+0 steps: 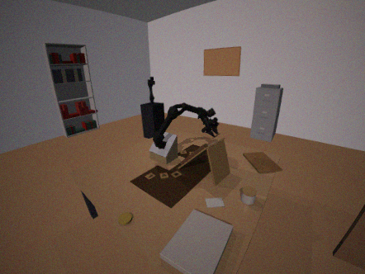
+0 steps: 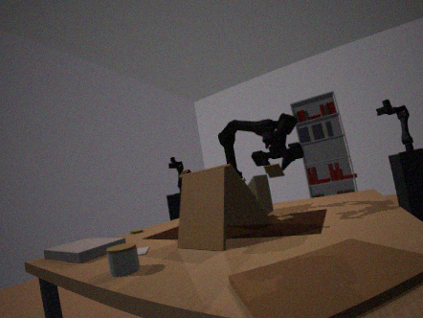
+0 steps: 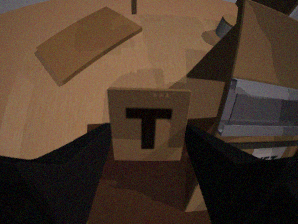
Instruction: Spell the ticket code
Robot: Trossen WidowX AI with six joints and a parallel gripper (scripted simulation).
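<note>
Now: the white ticket 70 mm behind my gripper tip, 200 mm to the right of it and 100 mm below it. The rest, counted from my gripper tip: tile marked e 210 mm behind, 30 mm to the right, 200 mm below; dark mat 180 mm behind, 250 mm to the right, 210 mm below; tile marked t right at my gripper tip.
</note>
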